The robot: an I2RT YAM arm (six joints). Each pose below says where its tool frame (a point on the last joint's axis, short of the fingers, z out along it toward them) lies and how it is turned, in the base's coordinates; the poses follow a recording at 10 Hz.
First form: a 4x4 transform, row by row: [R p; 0 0 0 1], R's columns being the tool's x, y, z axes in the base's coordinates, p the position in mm. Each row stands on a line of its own.
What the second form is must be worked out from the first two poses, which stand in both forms.
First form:
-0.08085, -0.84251, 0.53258, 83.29
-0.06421, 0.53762, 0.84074, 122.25
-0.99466, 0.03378, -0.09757, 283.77
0, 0, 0, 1
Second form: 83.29, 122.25, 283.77; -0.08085, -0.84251, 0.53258; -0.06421, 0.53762, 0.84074; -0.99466, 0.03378, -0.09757
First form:
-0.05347, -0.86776, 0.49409, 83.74
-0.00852, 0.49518, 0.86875, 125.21
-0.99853, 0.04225, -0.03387, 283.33
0, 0, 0, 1
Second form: 83.74, 125.21, 283.33; -0.05347, -0.86776, 0.49409; -0.00852, 0.49518, 0.86875; -0.99853, 0.04225, -0.03387
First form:
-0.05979, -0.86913, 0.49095, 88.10
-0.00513, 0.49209, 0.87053, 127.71
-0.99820, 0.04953, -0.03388, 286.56
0, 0, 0, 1
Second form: 88.10, 127.71, 286.56; -0.05979, -0.86913, 0.49095; -0.00513, 0.49209, 0.87053; -0.99820, 0.04953, -0.03388
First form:
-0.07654, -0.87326, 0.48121, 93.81
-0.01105, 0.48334, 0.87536, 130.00
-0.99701, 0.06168, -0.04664, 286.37
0, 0, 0, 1
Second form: 93.81, 130.00, 286.37; -0.07654, -0.87326, 0.48121; -0.01105, 0.48334, 0.87536; -0.99701, 0.06168, -0.04664
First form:
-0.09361, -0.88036, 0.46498, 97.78
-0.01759, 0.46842, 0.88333, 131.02
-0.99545, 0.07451, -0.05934, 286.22
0, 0, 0, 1
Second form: 97.78, 131.02, 286.22; -0.09361, -0.88036, 0.46498; -0.01759, 0.46842, 0.88333; -0.99545, 0.07451, -0.05934
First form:
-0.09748, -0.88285, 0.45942, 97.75
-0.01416, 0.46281, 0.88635, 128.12
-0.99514, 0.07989, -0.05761, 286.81
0, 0, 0, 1
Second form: 97.75, 128.12, 286.81; -0.09748, -0.88285, 0.45942; -0.01416, 0.46281, 0.88635; -0.99514, 0.07989, -0.05761
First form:
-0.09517, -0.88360, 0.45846, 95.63
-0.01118, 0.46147, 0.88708, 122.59
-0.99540, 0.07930, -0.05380, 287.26
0, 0, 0, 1
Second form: 95.63, 122.59, 287.26; -0.09517, -0.88360, 0.45846; -0.01118, 0.46147, 0.88708; -0.99540, 0.07930, -0.05380
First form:
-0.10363, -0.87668, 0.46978, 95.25
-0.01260, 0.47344, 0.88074, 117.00
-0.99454, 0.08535, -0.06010, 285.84
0, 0, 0, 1
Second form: 95.25, 117.00, 285.84; -0.10363, -0.87668, 0.46978; -0.01260, 0.47344, 0.88074; -0.99454, 0.08535, -0.06010
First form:
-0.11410, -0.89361, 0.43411, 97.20
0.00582, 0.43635, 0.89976, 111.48
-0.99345, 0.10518, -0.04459, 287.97
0, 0, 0, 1
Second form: 97.20, 111.48, 287.97; -0.11410, -0.89361, 0.43411; 0.00582, 0.43635, 0.89976; -0.99345, 0.10518, -0.04459
